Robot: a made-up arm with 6 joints. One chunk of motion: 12 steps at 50 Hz.
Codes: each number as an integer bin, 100 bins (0 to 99) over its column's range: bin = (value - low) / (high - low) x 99, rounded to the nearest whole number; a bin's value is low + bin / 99 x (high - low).
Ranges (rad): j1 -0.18..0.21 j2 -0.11..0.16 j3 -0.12..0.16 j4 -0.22..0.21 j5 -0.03..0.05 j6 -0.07..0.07
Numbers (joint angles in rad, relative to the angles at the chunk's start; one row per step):
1: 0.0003 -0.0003 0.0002 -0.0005 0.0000 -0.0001
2: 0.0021 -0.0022 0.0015 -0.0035 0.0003 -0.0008
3: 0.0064 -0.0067 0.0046 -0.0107 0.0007 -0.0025
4: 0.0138 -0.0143 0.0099 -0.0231 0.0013 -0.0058
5: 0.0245 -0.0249 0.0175 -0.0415 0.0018 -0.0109
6: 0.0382 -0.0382 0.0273 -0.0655 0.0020 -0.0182
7: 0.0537 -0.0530 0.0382 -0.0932 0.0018 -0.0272
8: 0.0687 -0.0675 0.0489 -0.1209 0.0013 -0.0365
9: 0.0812 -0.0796 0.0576 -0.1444 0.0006 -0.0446
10: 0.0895 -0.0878 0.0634 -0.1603 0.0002 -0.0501
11: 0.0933 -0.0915 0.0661 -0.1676 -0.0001 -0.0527
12: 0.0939 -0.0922 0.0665 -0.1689 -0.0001 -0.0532
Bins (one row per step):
1: 46 40 42 51 37 49
2: 46 40 43 50 37 49
3: 47 38 44 48 38 48
4: 49 35 46 45 39 45
5: 52 31 49 41 39 42
6: 55 26 52 36 40 37
7: 59 21 56 29 39 30
8: 63 16 60 23 39 24
9: 66 11 63 17 38 18
10: 68 8 65 14 37 14
11: 69 7 66 12 37 12
12: 70 7 66 12 37 12

